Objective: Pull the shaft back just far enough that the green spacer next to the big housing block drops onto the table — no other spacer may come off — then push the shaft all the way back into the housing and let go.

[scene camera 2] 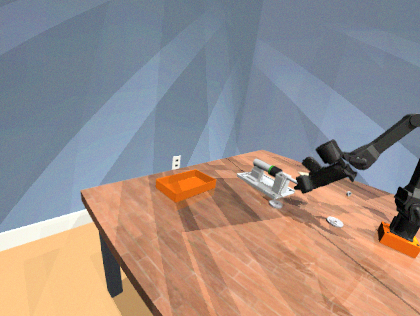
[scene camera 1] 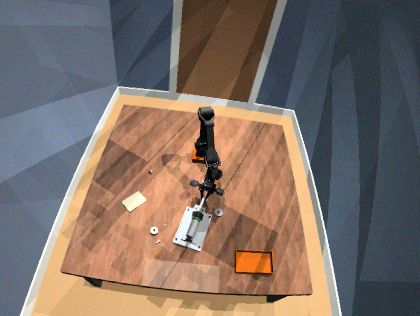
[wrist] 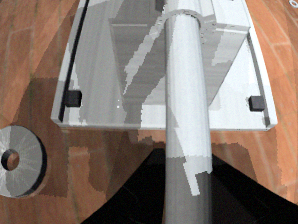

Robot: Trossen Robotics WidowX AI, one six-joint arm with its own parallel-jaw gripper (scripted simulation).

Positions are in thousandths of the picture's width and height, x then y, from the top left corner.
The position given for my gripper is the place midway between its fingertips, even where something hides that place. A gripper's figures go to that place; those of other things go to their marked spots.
My gripper (wrist: 599,708): 10 cm from the lens. A housing block (wrist: 381,337) is 18 cm from the lens.
